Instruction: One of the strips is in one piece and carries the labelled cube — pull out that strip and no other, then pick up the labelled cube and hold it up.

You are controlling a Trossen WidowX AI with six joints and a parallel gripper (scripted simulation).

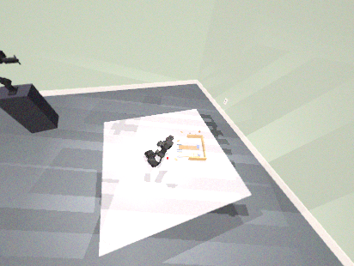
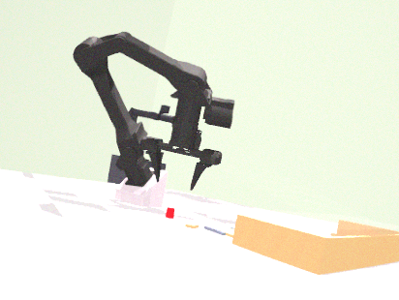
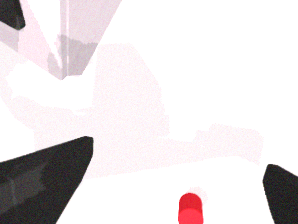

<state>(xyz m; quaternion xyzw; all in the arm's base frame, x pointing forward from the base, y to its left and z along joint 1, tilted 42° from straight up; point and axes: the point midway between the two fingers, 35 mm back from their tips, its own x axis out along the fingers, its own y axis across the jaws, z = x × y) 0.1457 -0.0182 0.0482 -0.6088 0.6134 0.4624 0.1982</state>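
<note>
Right now the small red cube is 6 cm below my gripper tip, 5 cm to the right of it and 4 cm ahead of it.
</note>
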